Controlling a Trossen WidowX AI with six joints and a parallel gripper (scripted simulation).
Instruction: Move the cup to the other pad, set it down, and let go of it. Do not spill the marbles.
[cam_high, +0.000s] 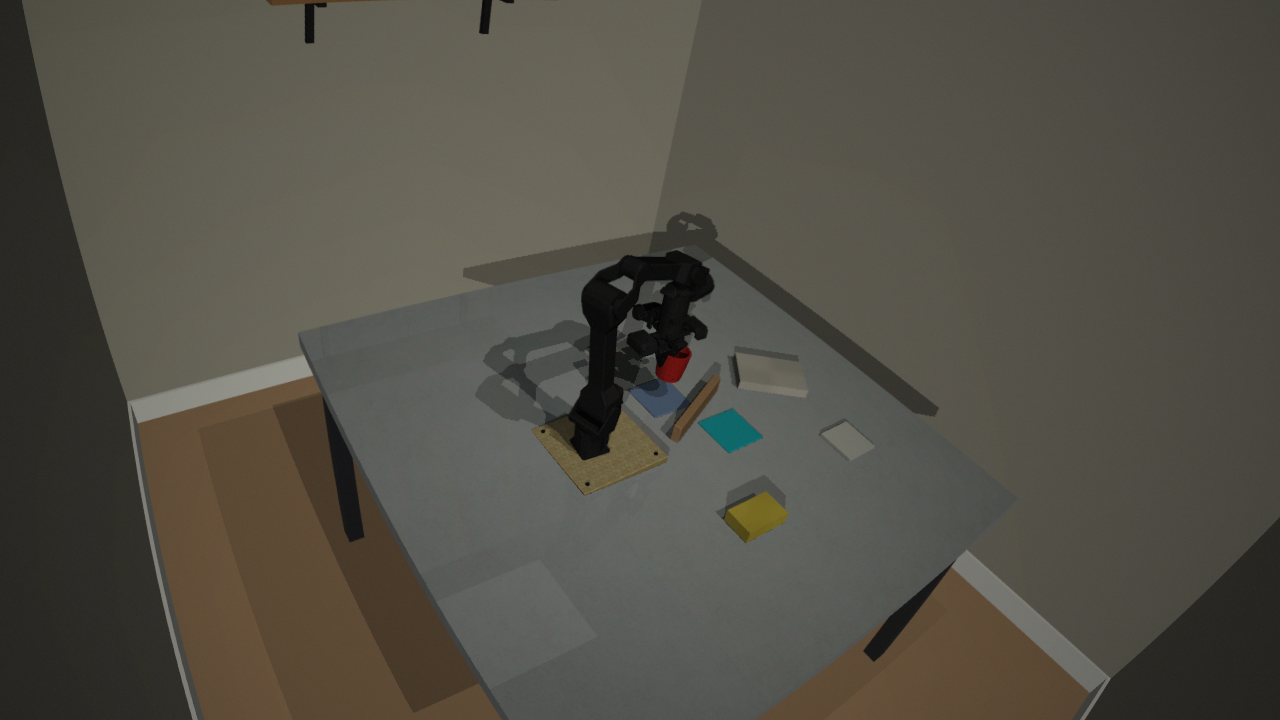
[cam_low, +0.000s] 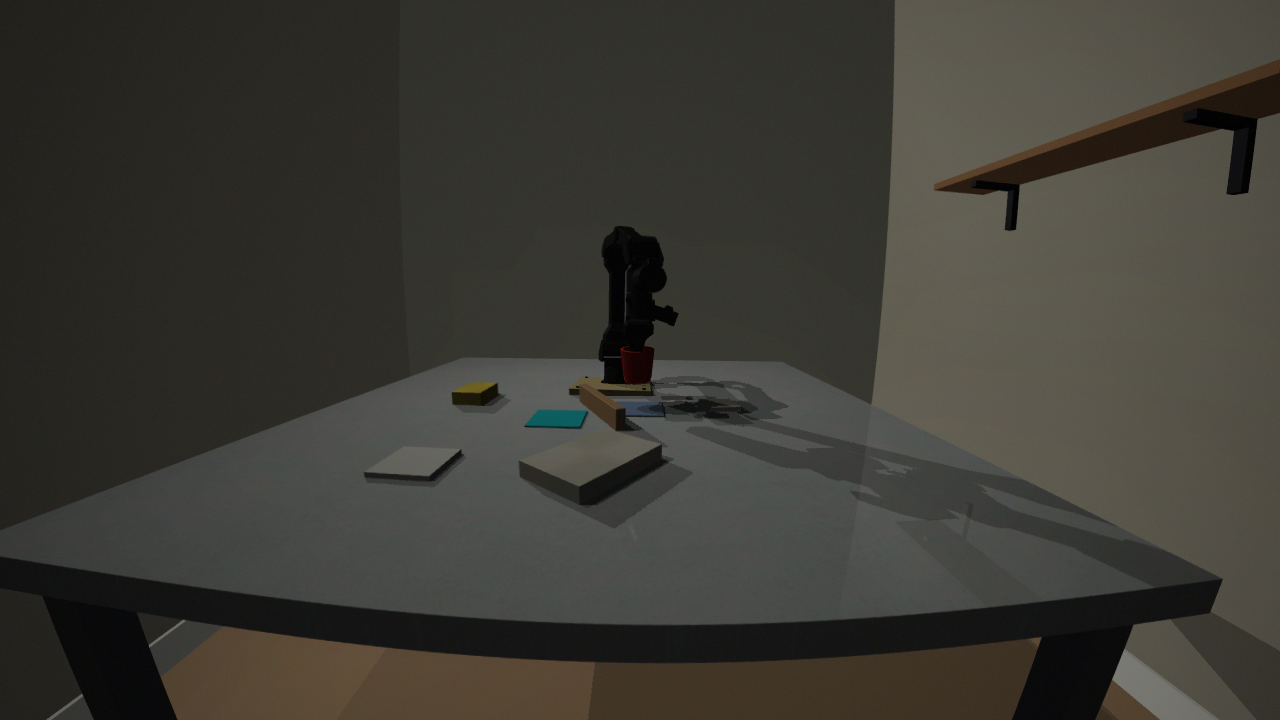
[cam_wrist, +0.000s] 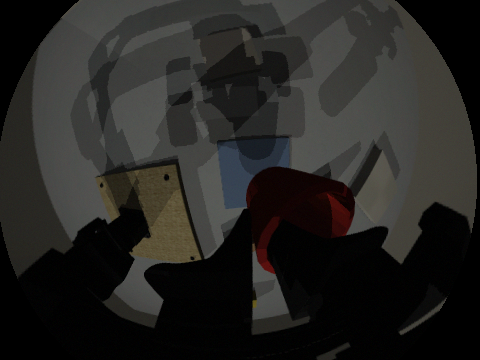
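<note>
Now: gripper tip 150 mm to the left of the teal pad, 120 mm short of it and 110 mm above it. From my gripper tip the other things lie so: red cup (30 mm ahead); then wooden bar (90 mm below, 70 mm to the right, 70 mm ahead); then blue pad (110 mm below, 20 mm ahead).
</note>
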